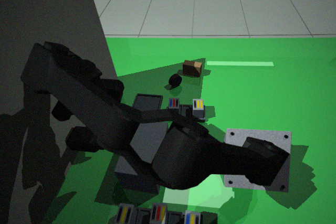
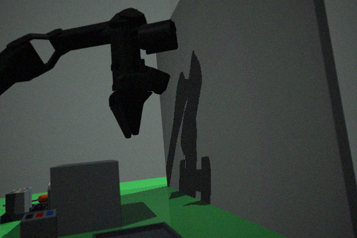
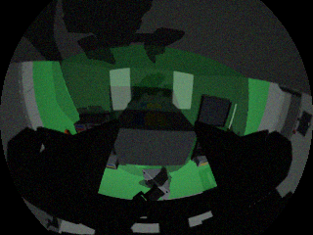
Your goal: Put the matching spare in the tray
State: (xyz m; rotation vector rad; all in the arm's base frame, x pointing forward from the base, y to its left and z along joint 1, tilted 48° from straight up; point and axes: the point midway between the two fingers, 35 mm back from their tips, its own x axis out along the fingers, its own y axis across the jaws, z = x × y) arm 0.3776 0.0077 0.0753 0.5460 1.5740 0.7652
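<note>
The spare is 16 cm behind my gripper tip, 20 cm to the left of it and 10 cm below it. The rest, counted from my gripper tip: tall dark wall (14 cm ahead, 8 cm above); grey mounted unit (8 cm behind, 9 cm below); dark tray (2 cm behind, 20 cm to the right, 14 cm below).
</note>
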